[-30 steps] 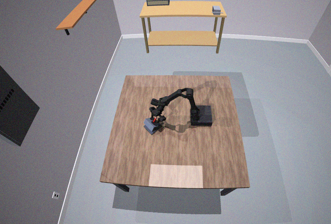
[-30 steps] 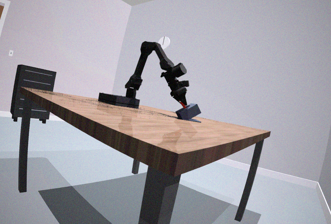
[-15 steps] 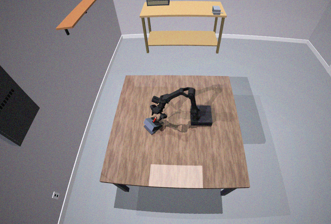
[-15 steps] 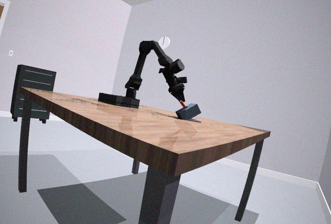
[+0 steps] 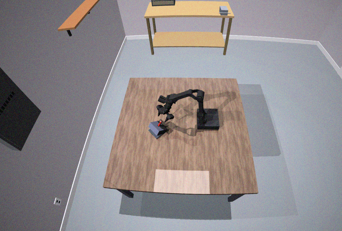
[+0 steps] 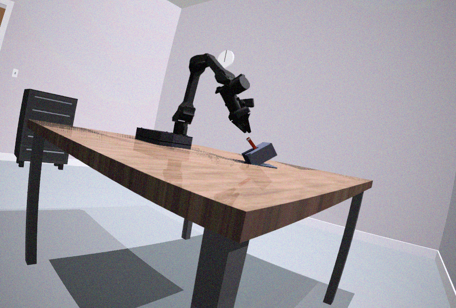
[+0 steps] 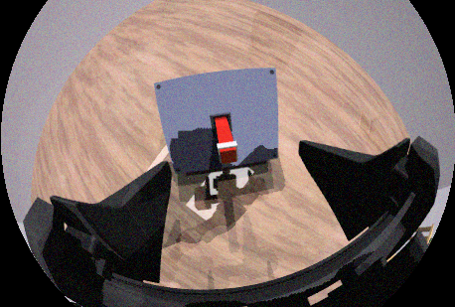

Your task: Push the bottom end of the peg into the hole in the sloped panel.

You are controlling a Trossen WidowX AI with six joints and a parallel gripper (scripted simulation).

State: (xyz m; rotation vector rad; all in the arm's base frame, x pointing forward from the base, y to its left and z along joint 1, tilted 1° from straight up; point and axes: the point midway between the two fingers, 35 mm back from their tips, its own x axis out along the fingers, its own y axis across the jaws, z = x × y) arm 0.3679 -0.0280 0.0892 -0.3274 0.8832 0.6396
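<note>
Right now the red square peg is 4 cm below my gripper tip, 2 cm to the left of it and 1 cm ahead of it. From my gripper tip the other things lie so: blue-grey sloped panel: 8 cm below, 5 cm ahead, 4 cm to the left.
</note>
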